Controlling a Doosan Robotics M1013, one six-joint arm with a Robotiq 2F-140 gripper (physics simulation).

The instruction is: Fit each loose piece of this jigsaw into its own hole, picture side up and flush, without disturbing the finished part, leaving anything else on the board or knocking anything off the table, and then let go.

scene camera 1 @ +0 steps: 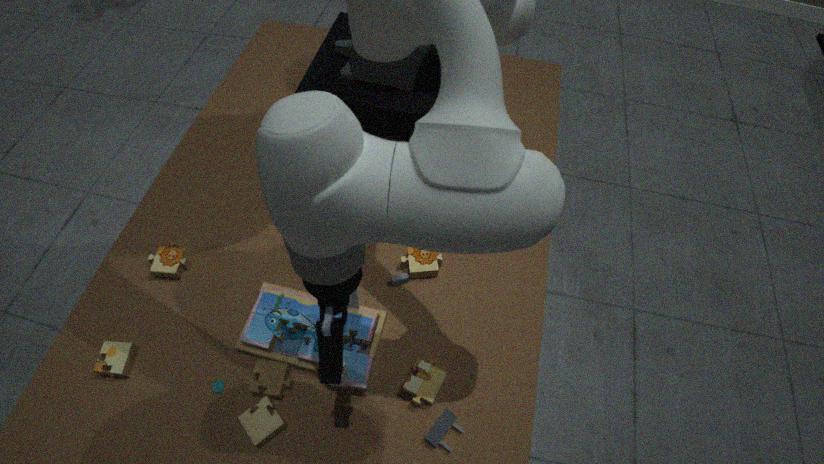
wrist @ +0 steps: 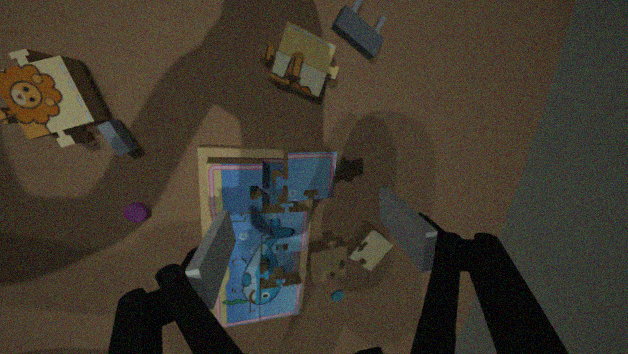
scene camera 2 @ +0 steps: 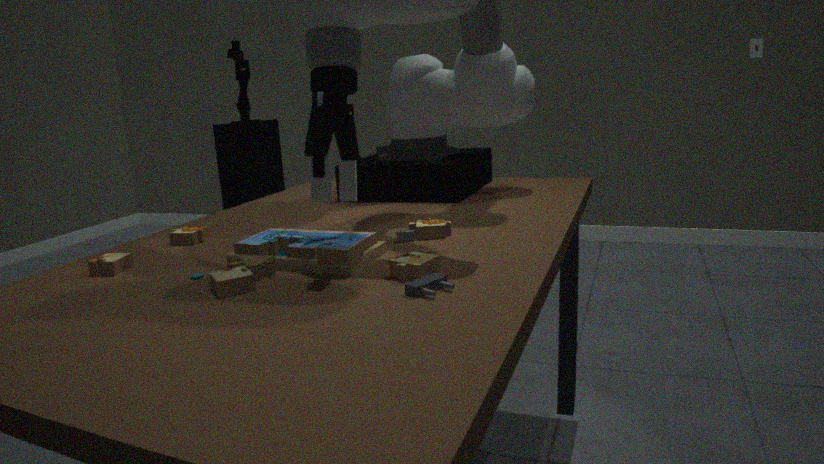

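Note:
My gripper (scene camera 1: 341, 340) (scene camera 2: 334, 193) (wrist: 307, 214) is open and empty, its fingers wide apart above the board (scene camera 1: 276, 356) (scene camera 2: 374, 249) (wrist: 202, 185). The joined blue sea picture (scene camera 1: 259, 322) (wrist: 242, 230) lies in the board. A blue corner piece (scene camera 1: 358, 368) (wrist: 320, 172), picture side up, sits skewed at the board's corner and sticks out past its edge. Dark gaps show beside it and near the fish. A brown piece (scene camera 1: 269, 377) (wrist: 322, 262) and a pale piece (scene camera 1: 261, 420) (scene camera 2: 231, 282) (wrist: 372, 250) lie by the front side, with no picture showing.
Lion pieces (scene camera 1: 171, 262) (scene camera 1: 422, 265) lie behind the board, left and right. Yellowish pieces (scene camera 1: 115, 358) (scene camera 1: 429, 383) lie at both sides. A grey pronged block (scene camera 1: 441, 428) (wrist: 357, 31), a small grey part (scene camera 1: 399, 279), a teal disc (scene camera 1: 217, 386) and a purple ball (wrist: 136, 212) lie around.

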